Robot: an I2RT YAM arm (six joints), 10 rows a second.
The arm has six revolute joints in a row. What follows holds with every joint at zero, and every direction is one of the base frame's.
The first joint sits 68 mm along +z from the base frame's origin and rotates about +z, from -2.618 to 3.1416 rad.
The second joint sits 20 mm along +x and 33.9 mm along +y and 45.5 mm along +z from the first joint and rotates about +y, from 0 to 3.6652 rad.
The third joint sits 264 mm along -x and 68.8 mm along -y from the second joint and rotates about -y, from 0 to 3.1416 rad.
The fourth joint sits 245 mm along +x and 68.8 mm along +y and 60 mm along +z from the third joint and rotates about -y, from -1.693 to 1.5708 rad.
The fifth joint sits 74 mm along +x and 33.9 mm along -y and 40.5 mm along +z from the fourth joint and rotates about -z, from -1.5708 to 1.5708 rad.
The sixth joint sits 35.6 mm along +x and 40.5 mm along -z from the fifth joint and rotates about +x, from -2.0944 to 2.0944 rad.
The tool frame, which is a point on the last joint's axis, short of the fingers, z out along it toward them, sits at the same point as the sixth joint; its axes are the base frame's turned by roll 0, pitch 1.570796 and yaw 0 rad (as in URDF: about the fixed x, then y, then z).
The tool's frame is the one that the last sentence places.
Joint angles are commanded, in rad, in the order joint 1, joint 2, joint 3, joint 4, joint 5, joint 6. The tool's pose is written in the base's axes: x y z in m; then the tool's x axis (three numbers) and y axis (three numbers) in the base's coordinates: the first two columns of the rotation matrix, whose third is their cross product. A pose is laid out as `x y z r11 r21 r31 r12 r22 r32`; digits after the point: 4 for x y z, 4 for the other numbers.
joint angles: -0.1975 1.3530 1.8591 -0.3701 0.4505 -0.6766
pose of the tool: 0.2453 -0.0649 0.5569 -0.2718 -0.5205 -0.8095 0.5508 0.6056 -0.5743
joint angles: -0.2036 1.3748 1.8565 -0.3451 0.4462 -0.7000
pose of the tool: 0.2545 -0.0682 0.5536 -0.2852 -0.5345 -0.7956 0.5457 0.5919 -0.5933
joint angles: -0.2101 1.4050 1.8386 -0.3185 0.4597 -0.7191
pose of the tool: 0.2693 -0.0736 0.5434 -0.3225 -0.5348 -0.7810 0.5389 0.5745 -0.6160
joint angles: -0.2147 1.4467 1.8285 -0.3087 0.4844 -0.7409
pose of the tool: 0.2872 -0.0796 0.5301 -0.3809 -0.5283 -0.7588 0.5221 0.5545 -0.6481
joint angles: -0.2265 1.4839 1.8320 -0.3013 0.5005 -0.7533
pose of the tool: 0.3002 -0.0867 0.5214 -0.4210 -0.5188 -0.7440 0.5156 0.5379 -0.6669
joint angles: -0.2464 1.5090 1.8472 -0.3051 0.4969 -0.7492
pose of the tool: 0.3063 -0.0945 0.5184 -0.4372 -0.5074 -0.7426 0.5172 0.5336 -0.6691
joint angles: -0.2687 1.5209 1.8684 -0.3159 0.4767 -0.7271
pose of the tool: 0.3064 -0.1013 0.5204 -0.4279 -0.4947 -0.7564 0.5268 0.5435 -0.6535
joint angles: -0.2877 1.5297 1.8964 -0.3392 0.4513 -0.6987
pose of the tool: 0.3047 -0.1064 0.5240 -0.4130 -0.4814 -0.7731 0.5326 0.5610 -0.6338
